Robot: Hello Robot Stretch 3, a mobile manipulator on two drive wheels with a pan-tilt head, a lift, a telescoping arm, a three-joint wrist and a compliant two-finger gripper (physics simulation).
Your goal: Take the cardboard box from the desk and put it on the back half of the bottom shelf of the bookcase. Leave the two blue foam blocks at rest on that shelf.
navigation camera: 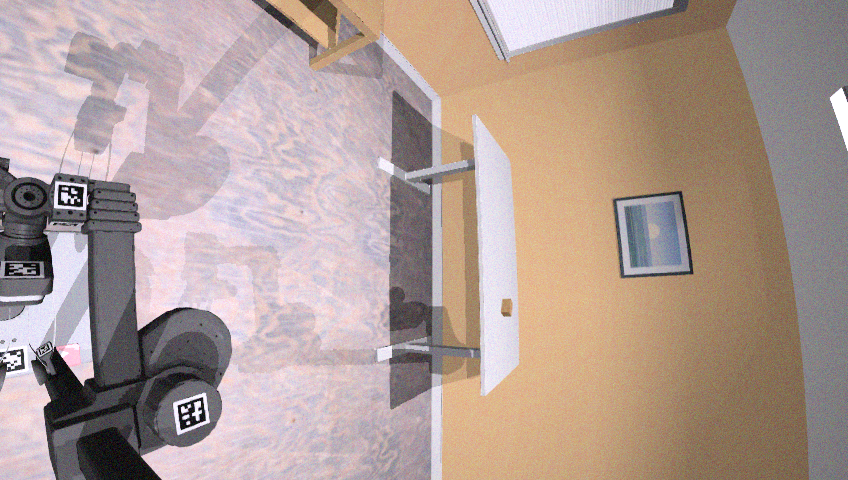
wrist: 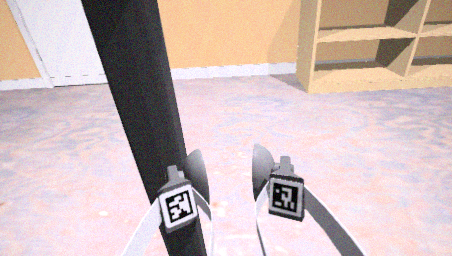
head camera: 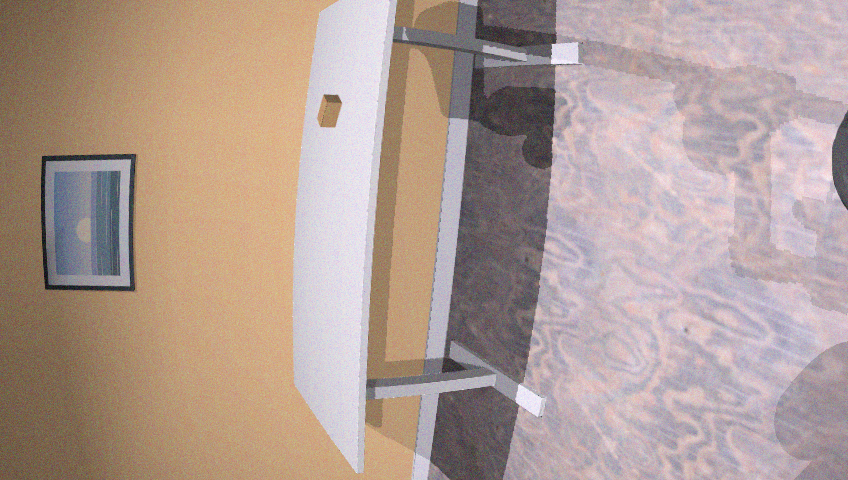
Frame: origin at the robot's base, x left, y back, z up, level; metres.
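Seen in the pictures: gripper, between the fingertips: (navigation camera: 20,387) (wrist: 228,165).
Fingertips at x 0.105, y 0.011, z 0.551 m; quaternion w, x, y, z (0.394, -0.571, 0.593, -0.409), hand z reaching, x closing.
A point is followed by its place in that frame.
The cardboard box (head camera: 329,111) @[z 0.754, x 0.265, y 1.845 m] (navigation camera: 506,308) @[z 0.752, x 0.271, y 1.840 m], small and brown, stands on the white desk (head camera: 333,237) @[z 0.720, x -0.119, y 1.843 m] (navigation camera: 498,237) @[z 0.721, x -0.151, y 1.883 m], near one end and towards the wall side. My gripper (wrist: 228,165) @[z 0.551, x 0.105, y 0.011 m] is open, with a gap between its two cups and floor behind them. It is far from the box, close to my own body, and partly shows at the left edge of the navigation view. The light wood bookcase (navigation camera: 345,52) (wrist: 306,55) shows in part at the top of the navigation view and at the upper right of the wrist view. The blue foam blocks do not show in any view.
The desk's legs (head camera: 437,383) @[z 0.282, x -0.658, y 1.980 m] (navigation camera: 440,169) @[z 0.320, x -0.670, y 1.982 m] have feet reaching out on the floor. A framed picture (head camera: 89,223) @[z 1.635, x -0.100, y 2.375 m] (navigation camera: 653,233) @[z 1.658, x -0.109, y 2.376 m] hangs on the wall above the desk. My black mast (wrist: 140,100) @[z 0.607, x 0.116, y 0.066 m] crosses the wrist view. A white door (wrist: 65,40) @[z 0.377, x 2.005, y 1.114 m] is at its upper left.
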